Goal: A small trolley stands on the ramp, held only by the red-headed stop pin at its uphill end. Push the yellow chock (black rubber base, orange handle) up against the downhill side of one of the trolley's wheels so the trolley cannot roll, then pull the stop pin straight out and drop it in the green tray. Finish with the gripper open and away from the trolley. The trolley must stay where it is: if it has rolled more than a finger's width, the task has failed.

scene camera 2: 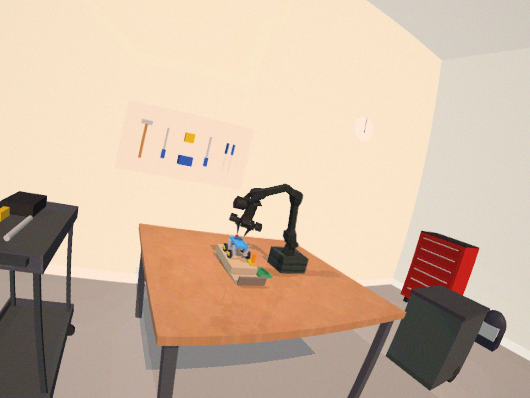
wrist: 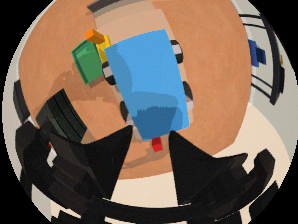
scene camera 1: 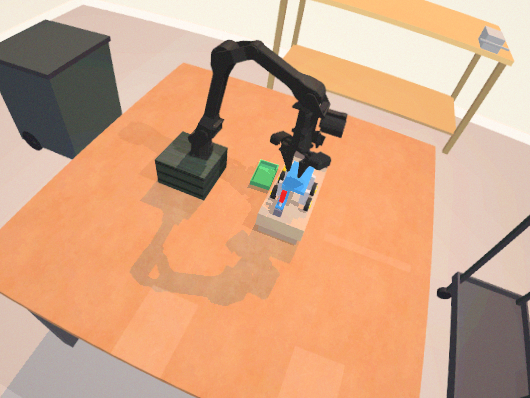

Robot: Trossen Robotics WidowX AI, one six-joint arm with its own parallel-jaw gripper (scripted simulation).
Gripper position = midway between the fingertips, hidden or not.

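A beige ramp (scene camera 1: 293, 221) and a blue trolley (scene camera 1: 288, 181) are visible. The wrist view shows the ramp (wrist: 120, 29) and the trolley (wrist: 155, 99) too. My gripper (scene camera 1: 293, 174) is in sight, and the same gripper (wrist: 151, 131) also appears in the wrist view.
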